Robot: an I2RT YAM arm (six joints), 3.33 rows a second.
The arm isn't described. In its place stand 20 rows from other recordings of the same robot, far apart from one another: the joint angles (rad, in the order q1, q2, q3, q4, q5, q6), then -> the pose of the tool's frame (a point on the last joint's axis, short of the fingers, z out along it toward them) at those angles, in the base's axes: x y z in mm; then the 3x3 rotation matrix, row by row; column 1 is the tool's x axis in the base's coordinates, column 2 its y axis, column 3 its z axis.
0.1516, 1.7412, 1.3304, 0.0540, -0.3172, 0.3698 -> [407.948, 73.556, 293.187], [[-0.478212, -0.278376, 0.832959], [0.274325, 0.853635, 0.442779], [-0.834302, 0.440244, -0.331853]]
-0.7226, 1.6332, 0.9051, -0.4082, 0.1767, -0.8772 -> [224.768, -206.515, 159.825], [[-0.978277, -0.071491, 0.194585], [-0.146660, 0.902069, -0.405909], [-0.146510, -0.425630, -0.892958]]
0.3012, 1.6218, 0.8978, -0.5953, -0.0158, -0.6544 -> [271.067, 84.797, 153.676], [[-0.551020, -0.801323, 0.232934], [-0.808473, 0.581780, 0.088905], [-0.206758, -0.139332, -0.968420]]
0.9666, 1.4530, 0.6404, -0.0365, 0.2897, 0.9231 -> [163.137, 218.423, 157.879], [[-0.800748, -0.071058, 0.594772], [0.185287, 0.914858, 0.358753], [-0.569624, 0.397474, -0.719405]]
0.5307, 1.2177, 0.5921, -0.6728, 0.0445, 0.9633 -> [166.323, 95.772, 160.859], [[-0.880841, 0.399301, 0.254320], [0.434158, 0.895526, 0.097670], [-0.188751, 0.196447, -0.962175]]
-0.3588, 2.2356, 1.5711, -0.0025, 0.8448, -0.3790 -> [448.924, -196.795, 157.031], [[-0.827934, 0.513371, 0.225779], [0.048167, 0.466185, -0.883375], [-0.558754, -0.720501, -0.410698]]
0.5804, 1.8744, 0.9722, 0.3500, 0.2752, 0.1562 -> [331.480, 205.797, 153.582], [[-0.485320, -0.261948, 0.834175], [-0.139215, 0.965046, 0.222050], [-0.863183, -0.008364, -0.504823]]
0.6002, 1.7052, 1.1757, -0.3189, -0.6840, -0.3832 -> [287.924, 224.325, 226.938], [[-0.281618, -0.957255, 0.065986], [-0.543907, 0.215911, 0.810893], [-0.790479, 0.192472, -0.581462]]
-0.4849, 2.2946, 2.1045, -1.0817, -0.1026, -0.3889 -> [425.467, -220.038, 219.381], [[-0.948024, 0.083770, 0.306974], [0.073148, 0.996261, -0.045966], [-0.309677, -0.021122, -0.950607]]
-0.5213, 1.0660, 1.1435, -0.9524, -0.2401, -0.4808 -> [178.992, -93.031, 340.030], [[-0.752658, 0.003867, 0.658401], [-0.085787, 0.990882, -0.103888], [-0.652799, -0.134674, -0.745464]]
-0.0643, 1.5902, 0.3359, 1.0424, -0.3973, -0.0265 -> [263.175, -3.142, 140.828], [[-0.201377, -0.323693, 0.924484], [-0.011517, 0.944536, 0.328205], [-0.979446, 0.055445, -0.193936]]
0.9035, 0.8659, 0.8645, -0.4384, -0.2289, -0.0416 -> [112.694, 156.092, 327.974], [[-0.226159, -0.902256, 0.367131], [-0.352502, 0.427159, 0.832633], [-0.908072, 0.058893, -0.414653]]
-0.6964, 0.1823, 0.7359, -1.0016, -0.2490, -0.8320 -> [32.500, -15.739, 294.211], [[-0.557395, 0.058225, 0.828203], [-0.467875, 0.802029, -0.371273], [-0.685860, -0.594441, -0.419805]]
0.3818, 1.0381, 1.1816, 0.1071, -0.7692, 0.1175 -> [191.492, 103.568, 460.035], [[0.123855, -0.913830, 0.386748], [0.140489, 0.401972, 0.904810], [-0.982305, -0.057731, 0.178169]]
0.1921, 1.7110, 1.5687, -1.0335, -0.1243, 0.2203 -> [342.713, 71.154, 298.652], [[-0.935755, -0.032582, 0.351142], [0.038897, 0.980111, 0.194600], [-0.350499, 0.195756, -0.915877]]
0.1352, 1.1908, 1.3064, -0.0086, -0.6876, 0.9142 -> [254.037, 57.360, 457.368], [[-0.513188, -0.529096, 0.675792], [0.547921, 0.404090, 0.732457], [-0.660622, 0.746169, 0.082529]]
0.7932, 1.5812, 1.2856, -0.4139, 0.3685, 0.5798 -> [258.852, 244.645, 293.671], [[-0.641500, -0.145332, 0.753230], [0.076891, 0.964764, 0.251632], [-0.763260, 0.219338, -0.607722]]
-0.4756, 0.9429, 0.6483, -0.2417, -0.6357, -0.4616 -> [191.940, -75.079, 260.978], [[-0.368715, -0.278697, 0.886779], [-0.213218, 0.953917, 0.211143], [-0.904758, -0.111226, -0.411146]]
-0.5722, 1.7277, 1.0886, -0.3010, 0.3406, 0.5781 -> [293.789, -203.368, 189.418], [[-0.199257, 0.937158, 0.286410], [0.740965, 0.335354, -0.581815], [-0.641302, 0.096289, -0.761223]]
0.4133, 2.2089, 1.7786, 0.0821, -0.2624, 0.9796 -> [478.760, 220.049, 240.903], [[-0.681614, -0.081207, 0.727192], [0.576649, 0.552152, 0.602166], [-0.450420, 0.829779, -0.329527]]
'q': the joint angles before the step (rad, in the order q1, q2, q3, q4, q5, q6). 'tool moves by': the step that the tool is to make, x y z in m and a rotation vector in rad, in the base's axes. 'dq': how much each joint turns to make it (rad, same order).
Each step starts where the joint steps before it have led.
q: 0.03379, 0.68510, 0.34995, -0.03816, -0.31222, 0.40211
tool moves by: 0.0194, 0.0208, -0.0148, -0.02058, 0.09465, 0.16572
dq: 0.09659, 0.18752, 0.02840, 0.04884, -0.05765, -0.04278
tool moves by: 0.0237, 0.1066, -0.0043, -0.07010, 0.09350, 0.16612
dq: 0.45689, 0.36303, 0.18460, 0.09360, 0.26771, 0.12022
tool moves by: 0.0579, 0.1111, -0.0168, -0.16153, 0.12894, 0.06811
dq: 0.17496, 0.51351, 0.46943, -0.15639, 0.11144, 0.03004
